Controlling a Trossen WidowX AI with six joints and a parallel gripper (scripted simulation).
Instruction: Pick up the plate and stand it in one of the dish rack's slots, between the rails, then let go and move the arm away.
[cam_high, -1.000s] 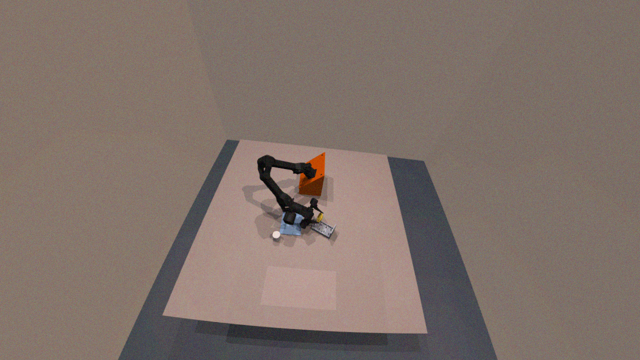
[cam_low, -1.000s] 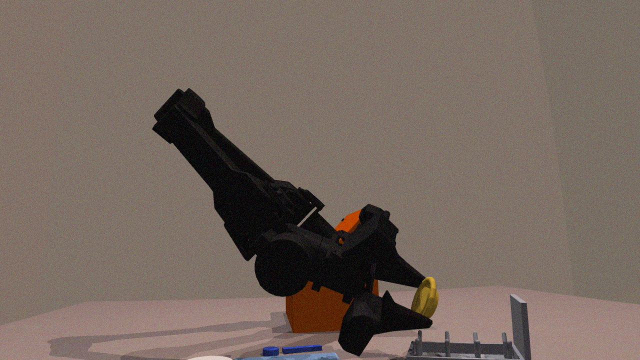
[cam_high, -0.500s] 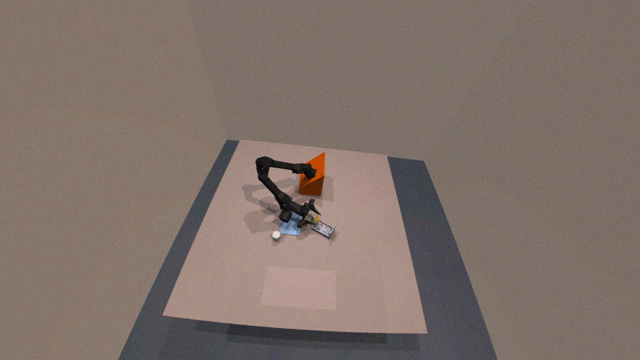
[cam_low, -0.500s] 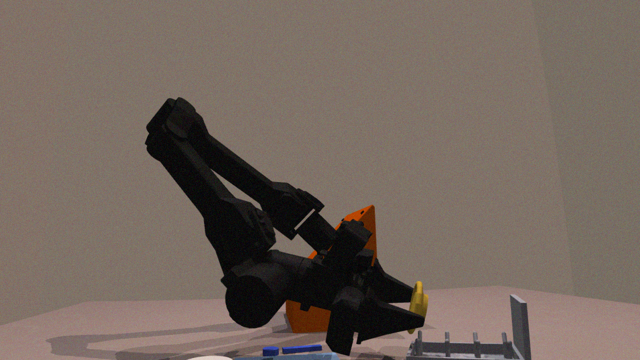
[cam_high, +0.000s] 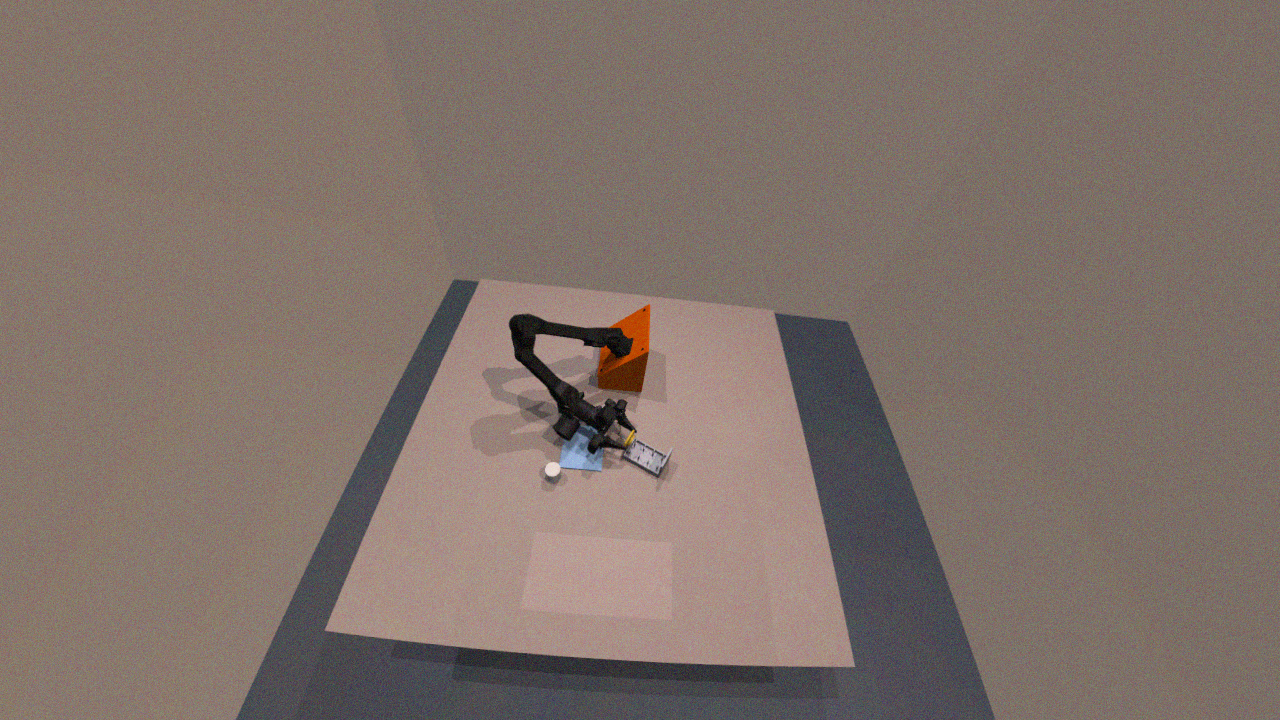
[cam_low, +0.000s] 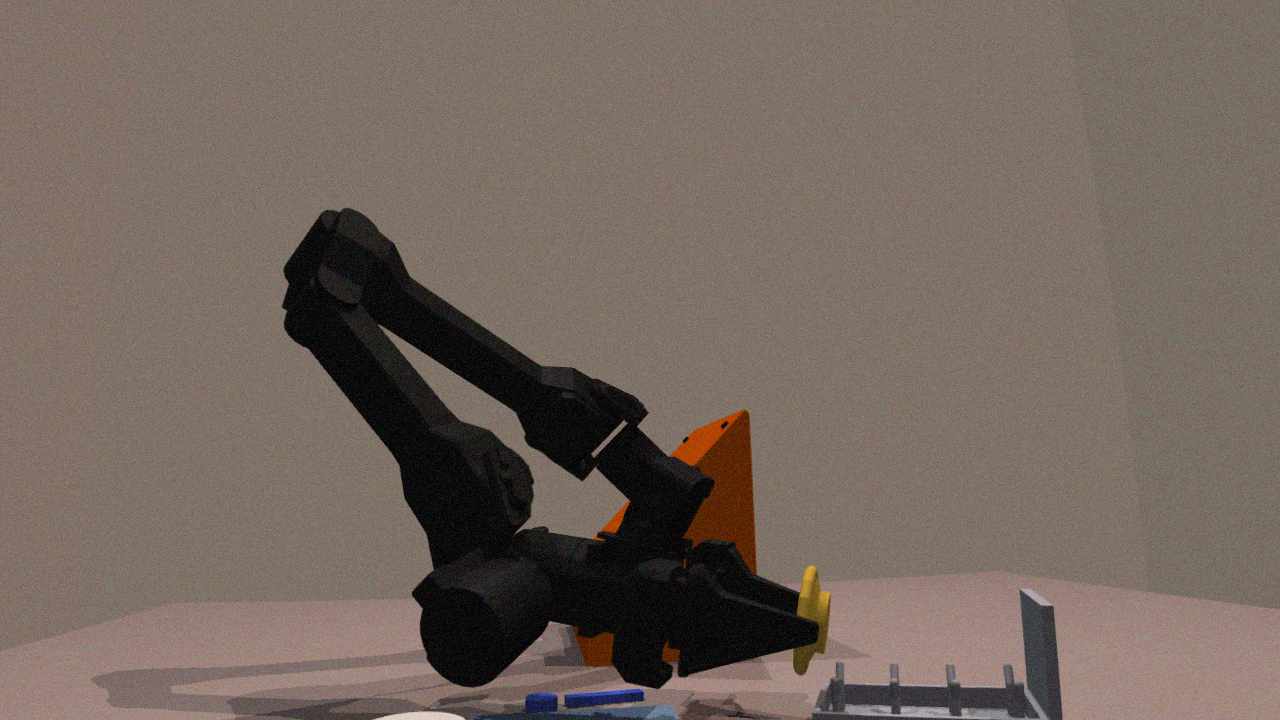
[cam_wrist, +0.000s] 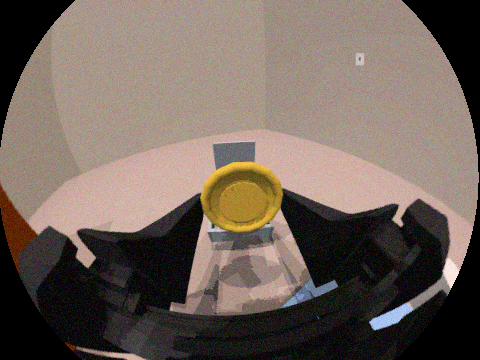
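The grey dish rack is 2 cm ahead of my gripper tip, 6 cm to the left of it and 4 cm below it. The rest, counted from my gripper tip: yellow plate (1 cm to the right); white cup (14 cm ahead, 21 cm to the right, 4 cm below); blue spoon (8 cm behind, 16 cm to the right, 6 cm below).
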